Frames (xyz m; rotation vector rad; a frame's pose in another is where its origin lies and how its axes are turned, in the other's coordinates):
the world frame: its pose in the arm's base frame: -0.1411 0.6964 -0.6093 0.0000 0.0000 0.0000
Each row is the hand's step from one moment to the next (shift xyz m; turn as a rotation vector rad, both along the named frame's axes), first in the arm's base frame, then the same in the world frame.
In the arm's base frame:
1: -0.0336 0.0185 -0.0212 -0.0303 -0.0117 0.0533
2: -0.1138 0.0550 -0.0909 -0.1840 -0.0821 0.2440
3: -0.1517 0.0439 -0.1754 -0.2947 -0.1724 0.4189
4: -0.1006 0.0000 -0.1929 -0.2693 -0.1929 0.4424
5: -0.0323 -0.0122 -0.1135 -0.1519 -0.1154 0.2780
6: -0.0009 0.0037 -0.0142 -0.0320 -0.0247 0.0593
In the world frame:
1: -0.0336 0.0185 -0.0212 -0.0303 -0.0117 0.0533
2: -0.1138 0.0550 -0.0909 -0.1840 -0.0821 0.2440
3: -0.1517 0.0439 -0.1754 -0.2947 -0.1724 0.4189
4: -0.1006 0.0000 -0.1929 -0.2693 -0.1929 0.4424
5: -0.0323 -0.0122 -0.1135 -0.1519 -0.1154 0.2780
6: -0.0009 0.0037 -0.0142 -0.0320 -0.0247 0.0593

